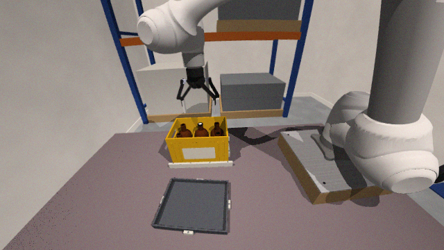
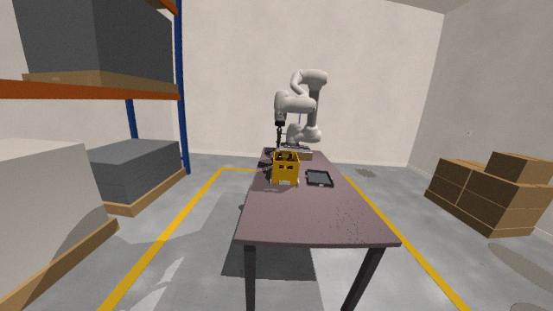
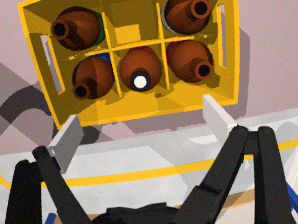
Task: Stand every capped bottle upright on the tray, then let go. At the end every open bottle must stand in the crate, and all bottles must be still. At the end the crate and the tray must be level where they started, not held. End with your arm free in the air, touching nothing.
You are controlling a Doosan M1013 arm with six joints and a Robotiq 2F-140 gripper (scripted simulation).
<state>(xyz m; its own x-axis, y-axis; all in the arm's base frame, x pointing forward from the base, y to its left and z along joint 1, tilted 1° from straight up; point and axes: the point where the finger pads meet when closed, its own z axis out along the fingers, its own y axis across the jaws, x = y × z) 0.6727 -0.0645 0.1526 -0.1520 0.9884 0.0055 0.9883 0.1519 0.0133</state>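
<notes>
My hand is 150 mm above the brown capped bottle and 20 mm to the right of it. Round my hand: yellow crate 150 mm below, 60 mm to the left, 10 mm behind; then dark grey tray 340 mm to the left, 220 mm below, 50 mm behind.
</notes>
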